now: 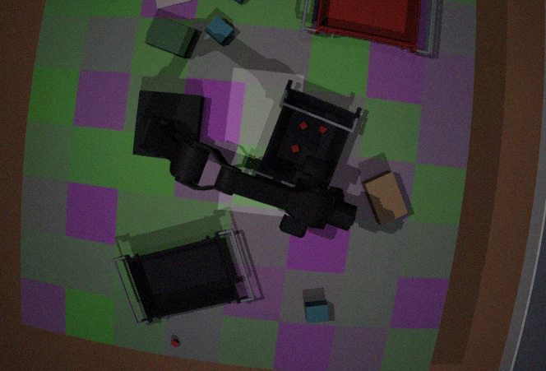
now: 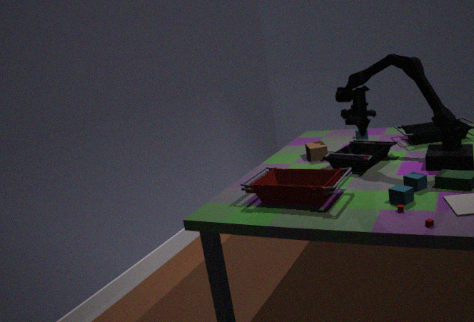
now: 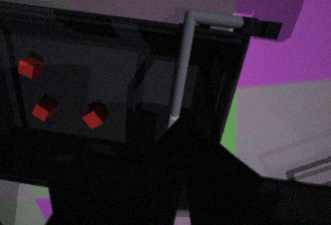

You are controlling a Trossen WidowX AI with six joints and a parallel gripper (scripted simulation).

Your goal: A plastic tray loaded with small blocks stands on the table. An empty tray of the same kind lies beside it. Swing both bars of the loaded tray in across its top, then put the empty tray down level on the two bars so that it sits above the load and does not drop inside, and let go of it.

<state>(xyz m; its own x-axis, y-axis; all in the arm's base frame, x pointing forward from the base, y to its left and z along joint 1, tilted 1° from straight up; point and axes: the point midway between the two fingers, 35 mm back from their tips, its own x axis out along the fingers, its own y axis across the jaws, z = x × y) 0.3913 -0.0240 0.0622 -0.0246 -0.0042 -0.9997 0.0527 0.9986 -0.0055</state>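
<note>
Now: the black tray 23 cm behind my gripper tip, 33 cm to the right of it and 5 cm below it. Round my gripper tip: green box 46 cm behind, 28 cm to the left, 7 cm below; tan box 22 cm ahead, 5 cm to the left, 6 cm below; white sheet 53 cm behind, 44 cm to the left, 9 cm below.
</note>
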